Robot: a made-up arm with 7 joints.
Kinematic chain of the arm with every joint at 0, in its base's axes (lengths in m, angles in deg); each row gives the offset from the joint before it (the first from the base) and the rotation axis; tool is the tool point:
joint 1: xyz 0 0 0.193 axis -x
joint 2: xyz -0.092 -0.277 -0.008 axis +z
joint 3: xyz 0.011 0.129 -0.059 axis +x
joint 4: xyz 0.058 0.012 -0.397 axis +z
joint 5: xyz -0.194 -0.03 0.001 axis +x
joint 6: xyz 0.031 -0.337 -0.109 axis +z
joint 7: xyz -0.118 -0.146 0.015 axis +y
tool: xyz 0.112 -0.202 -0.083
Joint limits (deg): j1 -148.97..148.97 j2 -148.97..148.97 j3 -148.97..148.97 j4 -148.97..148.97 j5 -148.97..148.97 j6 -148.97..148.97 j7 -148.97..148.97
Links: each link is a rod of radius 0.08 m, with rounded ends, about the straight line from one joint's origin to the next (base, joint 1, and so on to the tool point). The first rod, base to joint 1, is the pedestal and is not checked.
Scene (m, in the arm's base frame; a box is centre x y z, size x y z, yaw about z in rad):
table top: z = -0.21
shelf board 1: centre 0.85 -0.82 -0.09 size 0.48 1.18 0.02 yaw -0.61
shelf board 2: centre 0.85 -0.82 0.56 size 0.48 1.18 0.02 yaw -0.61
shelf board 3: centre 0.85 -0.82 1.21 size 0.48 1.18 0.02 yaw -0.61
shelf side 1: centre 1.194 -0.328 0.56 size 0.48 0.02 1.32 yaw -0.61
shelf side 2: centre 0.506 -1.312 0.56 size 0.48 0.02 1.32 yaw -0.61
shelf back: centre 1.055 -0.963 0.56 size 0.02 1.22 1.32 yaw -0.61
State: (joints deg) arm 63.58 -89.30 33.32 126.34 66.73 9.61 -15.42
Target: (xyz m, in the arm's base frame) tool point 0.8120 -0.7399 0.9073
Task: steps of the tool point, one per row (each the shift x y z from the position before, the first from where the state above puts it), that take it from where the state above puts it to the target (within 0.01 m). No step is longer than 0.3 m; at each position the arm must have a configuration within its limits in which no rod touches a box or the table.
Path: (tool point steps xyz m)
1: -0.0620 0.0430 -0.0265
2: -0.0917 0.0527 -0.0111
3: -0.1064 0.0695 0.0092
4: -0.1056 0.0905 0.0285
5: 0.0749 0.0317 0.2520
6: 0.0532 0.1177 0.2320
7: 0.0310 0.1869 0.1811
8: 0.1052 -0.0683 -0.0035
9: 0.0935 -0.0527 -0.0028
10: 0.0759 -0.0431 0.0007
11: 0.0539 -0.0407 0.0035
12: 0.0297 -0.0455 0.0021

